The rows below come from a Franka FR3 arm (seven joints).
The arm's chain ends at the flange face. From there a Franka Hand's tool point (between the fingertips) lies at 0.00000 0.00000 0.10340 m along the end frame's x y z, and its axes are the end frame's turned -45 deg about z.
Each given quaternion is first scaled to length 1.
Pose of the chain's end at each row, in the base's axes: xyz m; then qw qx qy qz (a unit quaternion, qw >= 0):
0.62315, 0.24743, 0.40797, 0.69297, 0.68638, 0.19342, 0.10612
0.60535, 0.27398, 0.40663, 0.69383, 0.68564, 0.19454, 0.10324
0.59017, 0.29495, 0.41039, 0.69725, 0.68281, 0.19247, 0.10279
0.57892, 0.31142, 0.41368, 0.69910, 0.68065, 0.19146, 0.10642
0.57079, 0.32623, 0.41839, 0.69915, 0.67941, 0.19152, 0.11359
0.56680, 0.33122, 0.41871, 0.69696, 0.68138, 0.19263, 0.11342
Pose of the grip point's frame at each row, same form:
0.66593, 0.15331, 0.40621, 0.68083, 0.56011, 0.44136, -0.16715
0.64790, 0.17976, 0.40499, 0.68052, 0.55900, 0.44211, -0.17014
0.63244, 0.20059, 0.40971, 0.68351, 0.55718, 0.43912, -0.17186
0.62158, 0.21723, 0.41369, 0.68661, 0.55557, 0.43736, -0.16921
0.61444, 0.23250, 0.41875, 0.68940, 0.55440, 0.43694, -0.16261
0.61055, 0.23753, 0.41842, 0.68731, 0.55580, 0.43872, -0.16193

